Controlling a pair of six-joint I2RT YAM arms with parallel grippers.
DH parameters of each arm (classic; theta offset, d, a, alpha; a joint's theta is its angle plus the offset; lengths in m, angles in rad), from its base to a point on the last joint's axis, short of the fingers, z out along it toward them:
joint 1: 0 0.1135 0.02 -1.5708
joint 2: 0 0 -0.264 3.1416
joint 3: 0.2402 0 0.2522 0
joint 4: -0.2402 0 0.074 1.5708
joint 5: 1.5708 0 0 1.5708
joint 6: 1.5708 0.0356 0 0
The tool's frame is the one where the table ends.
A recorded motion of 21 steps. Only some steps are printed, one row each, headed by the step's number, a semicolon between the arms.
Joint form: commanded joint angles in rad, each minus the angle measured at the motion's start. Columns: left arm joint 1, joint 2, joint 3, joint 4, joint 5, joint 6; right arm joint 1, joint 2, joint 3, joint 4, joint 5, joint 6.
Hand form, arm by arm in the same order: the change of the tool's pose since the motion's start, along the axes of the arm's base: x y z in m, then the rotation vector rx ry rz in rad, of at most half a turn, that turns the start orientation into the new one. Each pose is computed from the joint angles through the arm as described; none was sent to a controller.
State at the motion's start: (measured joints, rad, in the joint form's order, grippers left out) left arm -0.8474 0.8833 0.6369 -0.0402 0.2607 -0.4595; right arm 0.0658 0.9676 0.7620 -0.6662 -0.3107 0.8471
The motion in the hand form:
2: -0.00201 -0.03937 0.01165 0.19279 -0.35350 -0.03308; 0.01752 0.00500 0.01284 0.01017 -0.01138 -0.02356
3: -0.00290 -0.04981 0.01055 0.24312 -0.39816 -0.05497; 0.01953 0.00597 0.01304 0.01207 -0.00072 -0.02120
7: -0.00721 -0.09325 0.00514 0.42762 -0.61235 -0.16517; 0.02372 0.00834 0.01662 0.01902 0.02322 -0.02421
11: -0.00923 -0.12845 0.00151 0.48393 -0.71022 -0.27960; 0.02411 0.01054 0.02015 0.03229 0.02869 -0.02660
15: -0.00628 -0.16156 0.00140 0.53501 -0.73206 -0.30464; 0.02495 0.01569 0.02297 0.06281 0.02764 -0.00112
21: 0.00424 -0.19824 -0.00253 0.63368 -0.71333 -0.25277; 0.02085 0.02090 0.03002 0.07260 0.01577 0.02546
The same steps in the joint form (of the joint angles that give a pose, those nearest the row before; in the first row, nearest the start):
2: -0.1482 0.1391 0.0992 0.0473 -0.2221 0.3542; 0.0220 0.0717 0.0761 0.0202 0.0227 0.0424
3: -0.1787 0.1800 0.1237 0.0408 -0.2538 0.4127; 0.0255 0.0843 0.0856 0.0138 0.0212 0.0453
7: -0.2833 0.3475 0.2244 0.0416 -0.3527 0.6718; 0.0347 0.1106 0.1179 -0.0107 0.0218 0.0613
11: -0.3352 0.4817 0.3197 0.0464 -0.3399 0.7934; 0.0442 0.1138 0.1330 -0.0212 0.0189 0.0801
15: -0.3671 0.6111 0.4442 0.0138 -0.3757 0.8248; 0.0629 0.1184 0.1429 -0.0162 -0.0084 0.0957
21: -0.3842 0.7679 0.6096 -0.0593 -0.4801 0.8138; 0.0883 0.1026 0.1583 -0.0318 -0.0151 0.1009

